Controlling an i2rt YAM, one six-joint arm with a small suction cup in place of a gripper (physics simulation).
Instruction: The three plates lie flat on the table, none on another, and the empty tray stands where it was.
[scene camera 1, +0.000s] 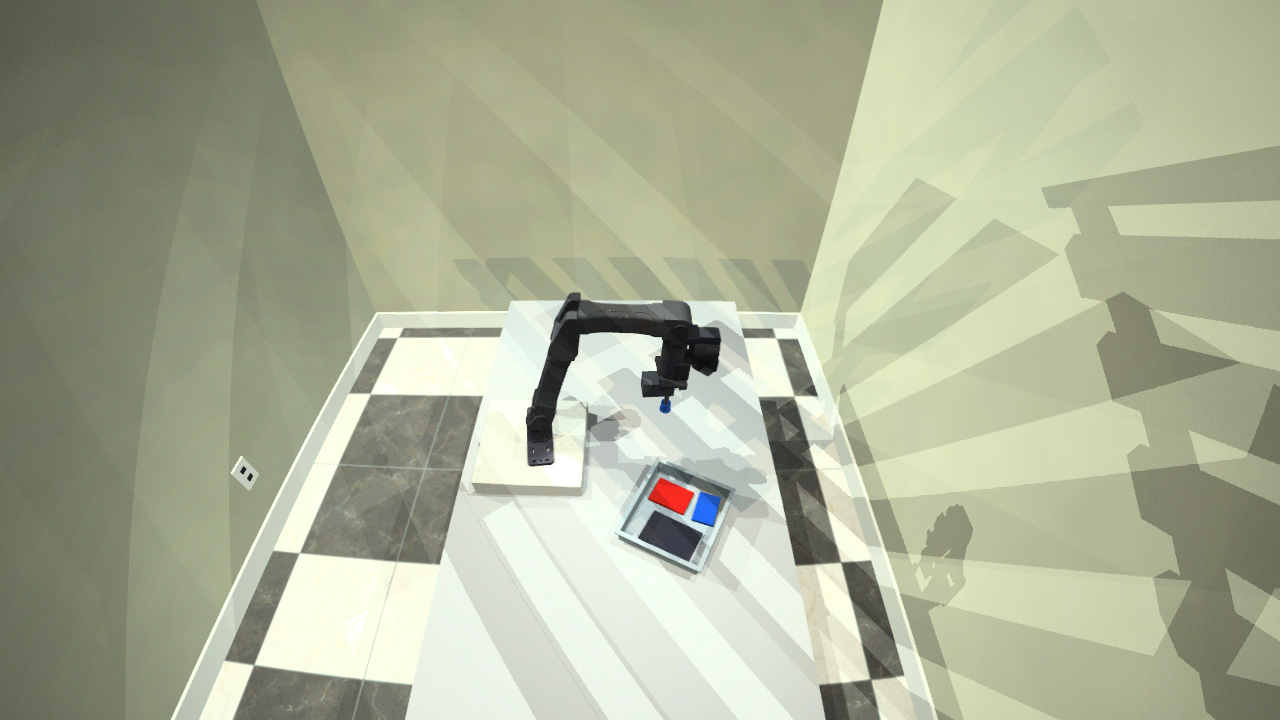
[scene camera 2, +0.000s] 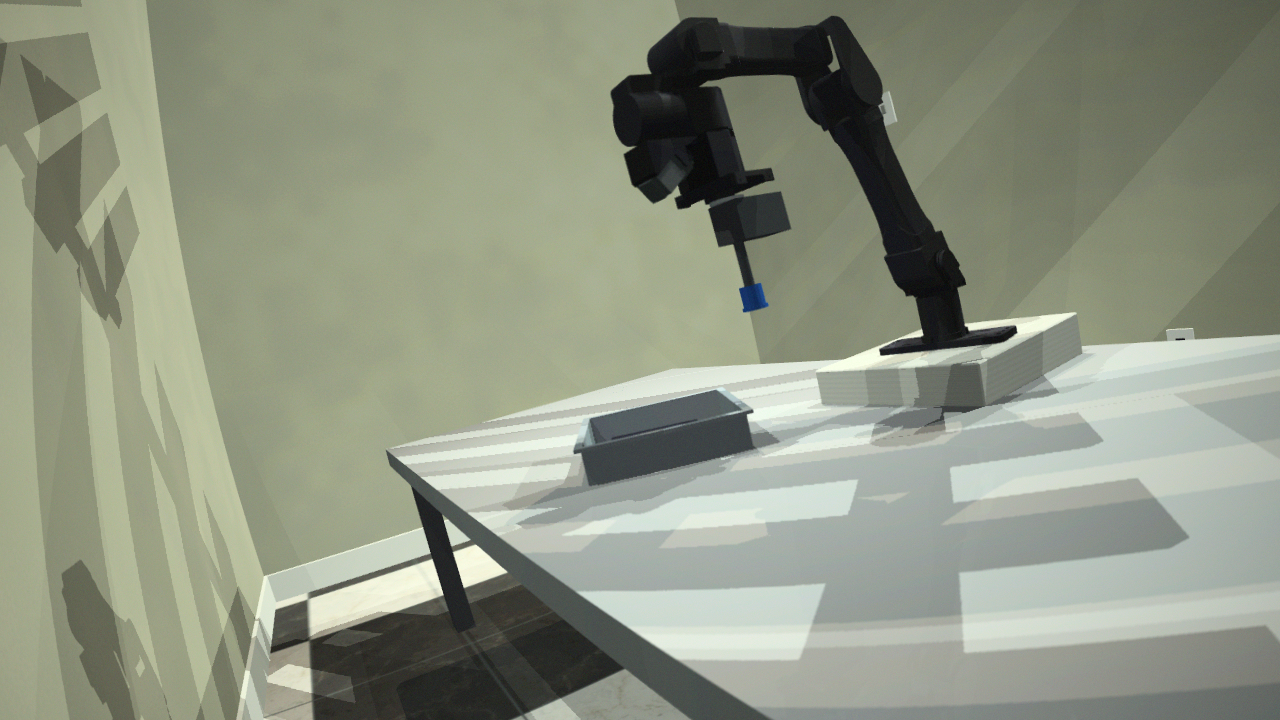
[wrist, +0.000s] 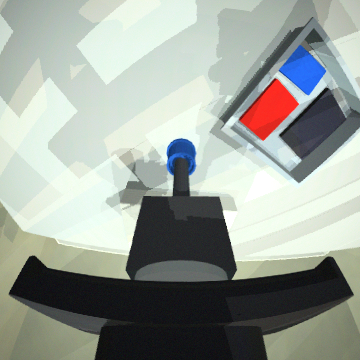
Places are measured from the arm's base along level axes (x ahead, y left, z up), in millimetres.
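Pixels of known places: hand, tool point: (scene camera 1: 665, 408) (scene camera 2: 755, 309) (wrist: 180, 151); arm's base, link origin: (scene camera 1: 540, 435) (scene camera 2: 946, 344).
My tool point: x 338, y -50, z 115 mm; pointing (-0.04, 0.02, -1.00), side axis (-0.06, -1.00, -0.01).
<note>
For each thing: its top centre in the pictures, then the offset to it from my tool point. Level surfaces: height alone.
- red plate, top centre: (wrist: 269, 111) (scene camera 1: 671, 495) dx -7, dy -165, dz -158 mm
- smaller blue plate, top centre: (wrist: 303, 69) (scene camera 1: 706, 508) dx +75, dy -218, dz -159 mm
- larger black plate, top centre: (scene camera 2: 654, 433) (wrist: 315, 127) (scene camera 1: 670, 536) dx -35, dy -280, dz -158 mm
- grey tray, top centre: (scene camera 2: 657, 414) (wrist: 309, 120) (scene camera 1: 677, 510) dx -9, dy -229, dz -121 mm
- white table, surface height: dz -171 mm
A red plate (scene camera 1: 671, 496) (wrist: 269, 109), a smaller blue plate (scene camera 1: 706, 508) (wrist: 303, 70) and a larger black plate (scene camera 1: 670, 535) (wrist: 314, 124) lie flat and side by side inside the grey tray (scene camera 1: 628, 514) (scene camera 2: 666, 454) (wrist: 261, 158). None lies on another. In the second scene view the near wall of the tray hides most of its inside. My gripper, a blue suction cup (scene camera 1: 665, 406) (scene camera 2: 753, 298) (wrist: 181, 153), is open. It hangs in the air above the table with no plate on it, to the side of the tray nearer the back wall.
The arm's base stands on a pale block (scene camera 1: 501, 470) (scene camera 2: 899, 389) on the white table (scene camera 1: 537, 644) (scene camera 2: 895, 617). The block is to the left of the tray in the first scene view. Striped shadows fall across the table and the walls.
</note>
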